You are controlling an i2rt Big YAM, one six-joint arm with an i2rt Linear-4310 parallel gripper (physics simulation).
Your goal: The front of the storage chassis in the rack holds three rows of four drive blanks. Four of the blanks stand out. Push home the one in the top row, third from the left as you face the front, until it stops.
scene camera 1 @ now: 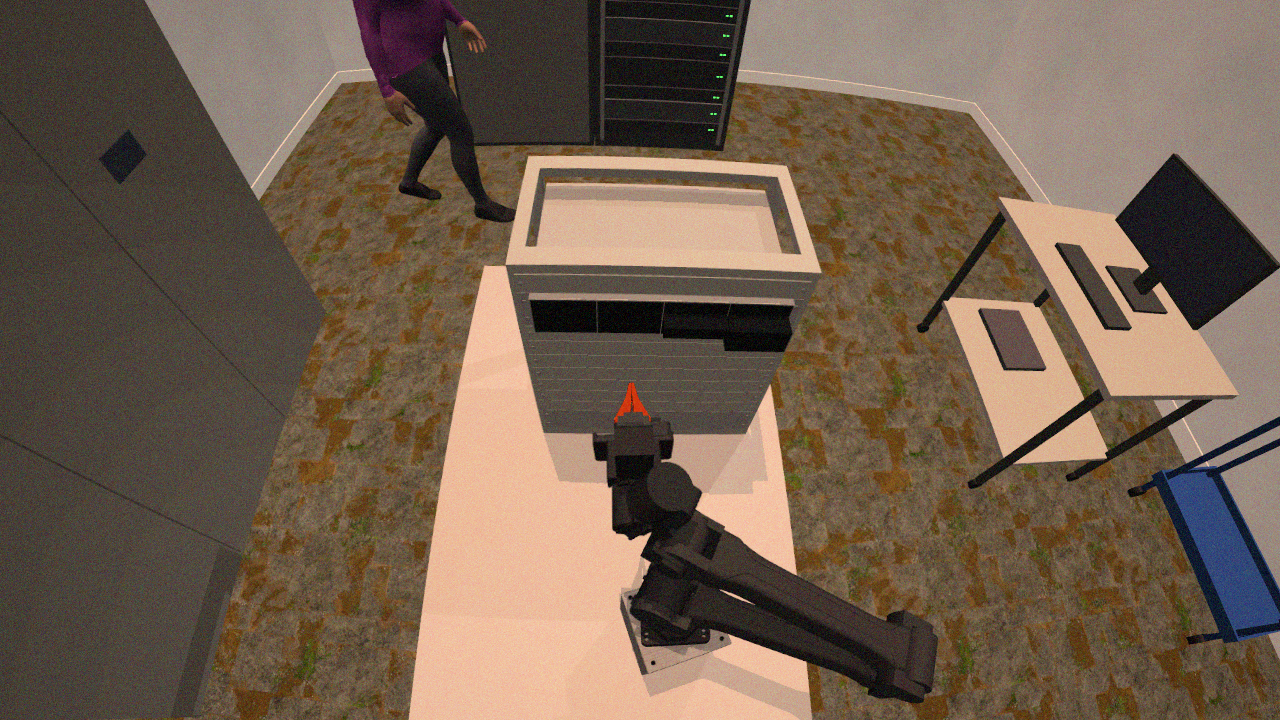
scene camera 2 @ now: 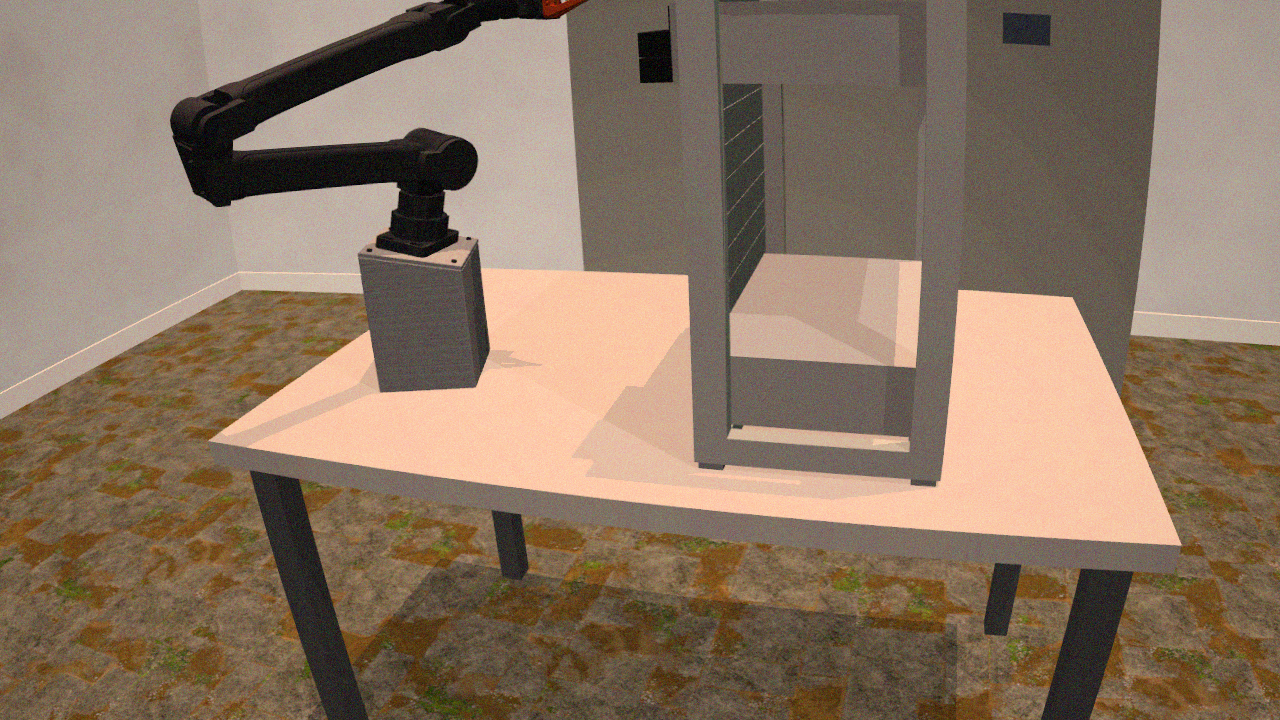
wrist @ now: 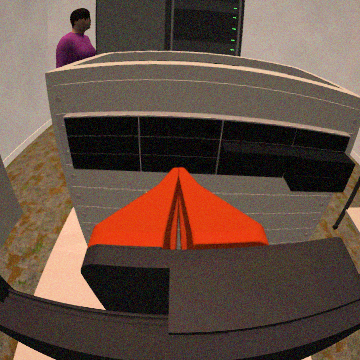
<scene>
A grey rack shows in scene camera 1, in scene camera 2 (854,345) and in the wrist view. The same spot on the grey rack: (wrist: 272,145) is (scene camera 1: 708,317).
</scene>
